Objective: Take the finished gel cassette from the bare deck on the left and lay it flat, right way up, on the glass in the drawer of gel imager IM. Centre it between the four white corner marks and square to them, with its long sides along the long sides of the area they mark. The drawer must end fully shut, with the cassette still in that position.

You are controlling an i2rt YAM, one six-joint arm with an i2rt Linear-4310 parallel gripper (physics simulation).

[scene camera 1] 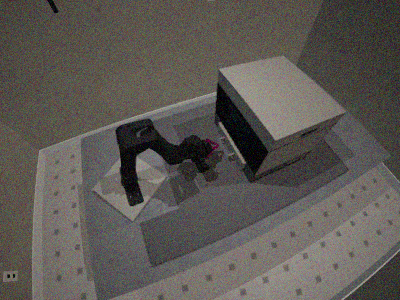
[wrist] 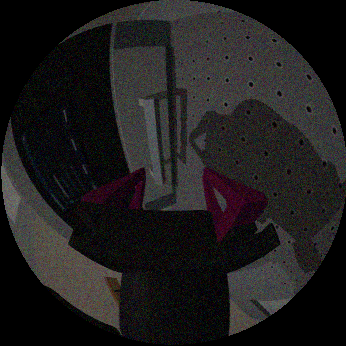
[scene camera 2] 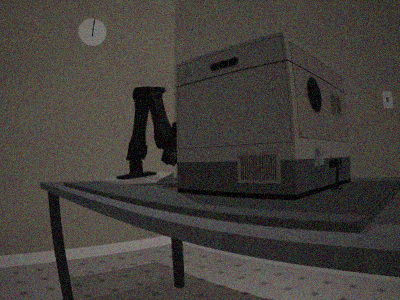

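Where they show: gripper, between the fingertips: [scene camera 1: 215,148] [wrist: 173,171]; arm's base, origin of its link: [scene camera 1: 131,185] [scene camera 2: 136,176].
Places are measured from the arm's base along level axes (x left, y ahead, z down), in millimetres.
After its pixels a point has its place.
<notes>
The gel imager [scene camera 1: 305,102] {y 786, x -142, z -356 mm} [scene camera 2: 235,112] {y 764, x -246, z -180 mm} is a large box with a dark front [wrist: 65,100] {y 553, x -113, z -140 mm}. Its pale drawer front [wrist: 135,70] {y 536, x -120, z -40 mm} is low on that side, with a light bar handle [wrist: 154,142] {y 501, x -27, z -36 mm} standing out from it. The drawer looks shut; the glass and corner marks are hidden. My gripper [scene camera 1: 212,146] {y 468, x -4, z -30 mm} [wrist: 173,171] {y 468, x -4, z -30 mm} has magenta fingers, open and apart with nothing between the tips. It is in front of the drawer, near the lower end of the handle in the wrist view. I cannot make out the gel cassette. In scene camera 2 the imager hides the gripper.
The arm stands on a pale square plate [scene camera 1: 132,212] {y -34, x -129, z 10 mm} at the left of the table. A deck with small holes [wrist: 240,60] {y 434, x -119, z 19 mm} lies beside the drawer front, with the arm's shadow across it. A small orange object [wrist: 112,286] shows at the lower left of the wrist view.
</notes>
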